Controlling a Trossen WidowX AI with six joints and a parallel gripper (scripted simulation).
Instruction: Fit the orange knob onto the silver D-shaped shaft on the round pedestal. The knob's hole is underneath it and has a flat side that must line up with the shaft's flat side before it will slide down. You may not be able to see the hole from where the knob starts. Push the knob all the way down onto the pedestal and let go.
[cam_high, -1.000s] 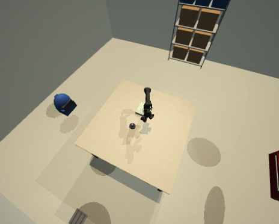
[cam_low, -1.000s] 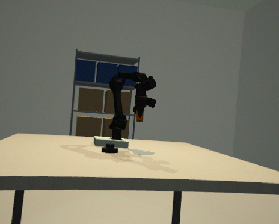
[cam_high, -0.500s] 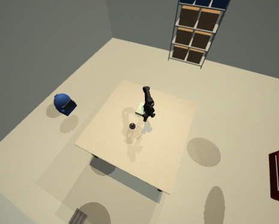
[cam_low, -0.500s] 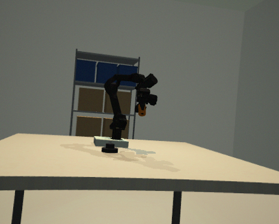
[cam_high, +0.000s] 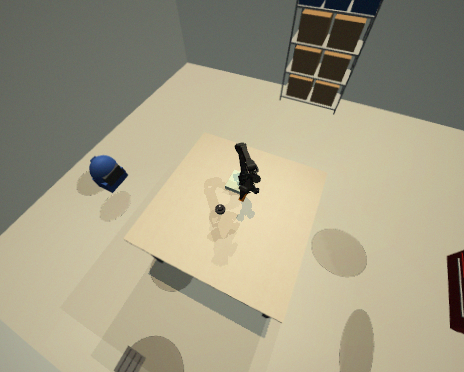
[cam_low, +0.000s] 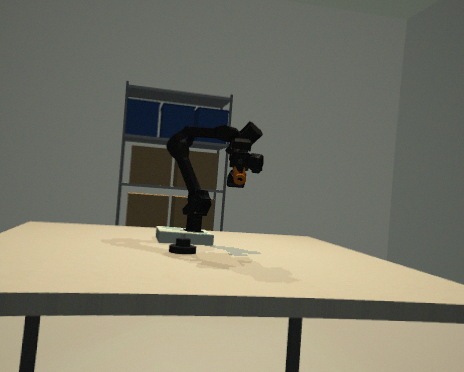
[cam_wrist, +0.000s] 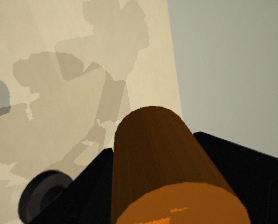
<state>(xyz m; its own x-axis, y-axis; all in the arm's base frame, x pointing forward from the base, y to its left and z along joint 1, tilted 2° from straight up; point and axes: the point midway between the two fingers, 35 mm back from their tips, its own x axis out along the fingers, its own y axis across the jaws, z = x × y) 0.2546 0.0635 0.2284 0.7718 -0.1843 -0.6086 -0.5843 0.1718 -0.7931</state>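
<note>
Now: the orange knob 3 cm behind my gripper tip, 2 cm above it and 1 cm to the left of it. The rest, counted from my gripper tip: round pedestal (21 cm below, 18 cm to the right, 1 cm ahead).
</note>
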